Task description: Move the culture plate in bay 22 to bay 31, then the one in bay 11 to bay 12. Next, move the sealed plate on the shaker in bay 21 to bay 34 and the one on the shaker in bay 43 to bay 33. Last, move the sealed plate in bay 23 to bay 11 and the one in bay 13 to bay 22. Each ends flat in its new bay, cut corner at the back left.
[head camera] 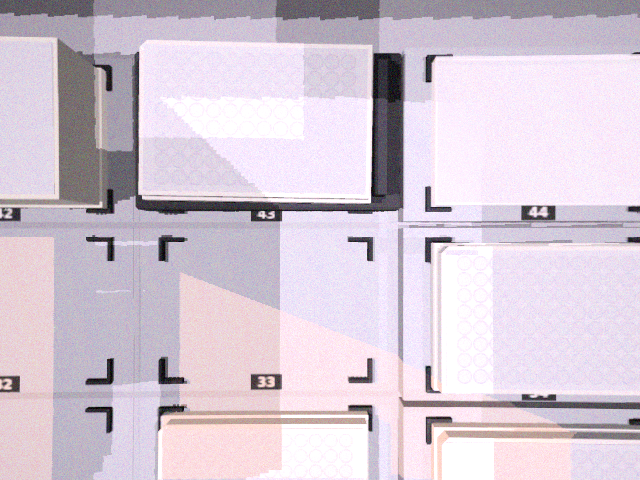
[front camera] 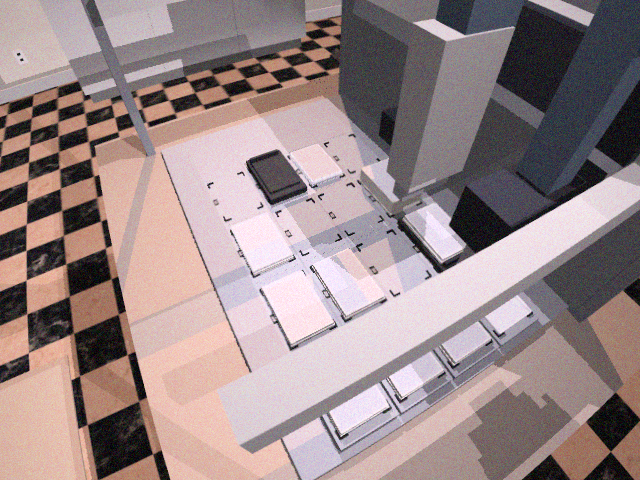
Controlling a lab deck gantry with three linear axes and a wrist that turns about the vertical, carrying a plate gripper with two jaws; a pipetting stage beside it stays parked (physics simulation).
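Pixels of known places: robot's base, link origin: (front camera: 209, 185).
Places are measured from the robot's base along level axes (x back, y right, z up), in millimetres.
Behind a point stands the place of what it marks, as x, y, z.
Observation:
The gripper's dark body (front camera: 498, 204) @[-559, -187, 355] hangs at the right, its jaws hidden; no jaws show in the head view. A sealed plate (front camera: 436, 229) @[-390, -361, 36] (head camera: 253, 121) @[-390, -365, 37] lies on the dark shaker (front camera: 443, 267) @[-462, -324, 19] (head camera: 388, 124) @[-466, -369, 19] in bay 43. Bay 33 (head camera: 266, 320) @[-392, -250, 0] is empty. A sealed plate (front camera: 465, 342) @[-601, -253, 29] (head camera: 542, 320) @[-550, -257, 29] lies flat in bay 34, cut corner back left. Sealed plates stand in bay 23 (front camera: 351, 281) @[-399, -154, 14] (head camera: 263, 449) @[-392, -176, 14] and bay 13 (front camera: 297, 307) @[-399, -41, 14]. Culture plates lie in bay 31 (front camera: 316, 162) @[-69, -257, 14] and bay 12 (front camera: 261, 241) @[-231, -43, 14]. The shaker (front camera: 276, 175) @[-75, -148, 24] in bay 21 is bare. Bays 11 and 22 are empty.
A tall pale box (front camera: 377, 180) @[-218, -332, 42] (head camera: 25, 118) @[-274, -364, 42] stands in bay 42, left of shaker 43. Other plates stand in bay 44 (front camera: 509, 313) @[-600, -364, 22] (head camera: 537, 129) @[-551, -365, 22], bay 24 (front camera: 416, 373) @[-600, -149, 29] (head camera: 532, 459) @[-544, -180, 29] and bay 14 (front camera: 358, 410) @[-602, -41, 29]. A pale beam (front camera: 413, 330) @[-628, -21, 400] crosses the front view.

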